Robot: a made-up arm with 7 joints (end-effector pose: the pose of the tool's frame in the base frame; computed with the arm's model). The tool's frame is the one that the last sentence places. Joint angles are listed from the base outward.
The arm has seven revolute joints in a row. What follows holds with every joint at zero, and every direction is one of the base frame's.
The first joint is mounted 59 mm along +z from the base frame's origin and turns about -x.
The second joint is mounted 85 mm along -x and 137 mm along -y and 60 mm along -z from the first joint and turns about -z.
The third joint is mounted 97 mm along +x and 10 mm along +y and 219 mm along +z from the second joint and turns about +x.
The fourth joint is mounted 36 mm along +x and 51 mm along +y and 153 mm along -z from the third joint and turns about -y.
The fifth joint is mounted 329 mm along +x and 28 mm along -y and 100 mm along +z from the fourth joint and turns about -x.
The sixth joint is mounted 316 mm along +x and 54 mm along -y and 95 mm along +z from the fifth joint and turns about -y.
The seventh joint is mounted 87 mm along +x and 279 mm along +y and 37 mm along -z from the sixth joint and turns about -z.
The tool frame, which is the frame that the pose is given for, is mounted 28 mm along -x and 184 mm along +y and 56 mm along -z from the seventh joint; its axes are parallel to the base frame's.
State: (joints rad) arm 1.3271 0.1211 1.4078 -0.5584 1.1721 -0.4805 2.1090
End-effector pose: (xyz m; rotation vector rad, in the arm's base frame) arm 0.7834 0.1372 -0.3460 -1.4898 -0.6788 -1.7136
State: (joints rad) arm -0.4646 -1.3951 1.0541 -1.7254 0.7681 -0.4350 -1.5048
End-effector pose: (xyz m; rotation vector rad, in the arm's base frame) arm -0.7557 0.0191 0.0845 0.3116 -1.0570 -1.7204
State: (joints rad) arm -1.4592 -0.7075 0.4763 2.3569 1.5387 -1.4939 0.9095
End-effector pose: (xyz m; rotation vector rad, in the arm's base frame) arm 0.0284 -0.5452 -0.2796 1.7724 1.8736 -1.2854
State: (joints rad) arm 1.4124 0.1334 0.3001 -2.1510 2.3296 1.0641 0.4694
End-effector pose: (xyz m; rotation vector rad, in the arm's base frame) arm -0.6349 -0.4874 -0.0386 -0.7990 1.3973 1.3481
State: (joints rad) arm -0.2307 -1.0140 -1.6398 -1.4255 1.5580 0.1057 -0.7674
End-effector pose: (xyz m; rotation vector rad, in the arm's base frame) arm 0.5559 -0.5839 0.1161 -2.4506 1.6310 0.2447
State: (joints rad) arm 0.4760 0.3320 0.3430 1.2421 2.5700 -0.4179 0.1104
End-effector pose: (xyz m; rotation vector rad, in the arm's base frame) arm 0.1914 -0.4194 0.8117 -1.8816 -0.3363 -2.3547
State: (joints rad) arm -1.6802 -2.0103 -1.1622 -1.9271 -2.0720 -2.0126 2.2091
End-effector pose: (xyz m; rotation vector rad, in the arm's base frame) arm 0.3540 0.1068 0.3891 -0.6717 1.1359 0.4339
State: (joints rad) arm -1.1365 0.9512 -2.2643 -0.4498 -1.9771 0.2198 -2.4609
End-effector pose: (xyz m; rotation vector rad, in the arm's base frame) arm 0.2013 -0.7023 -0.6172 0.5773 -0.2637 1.1656
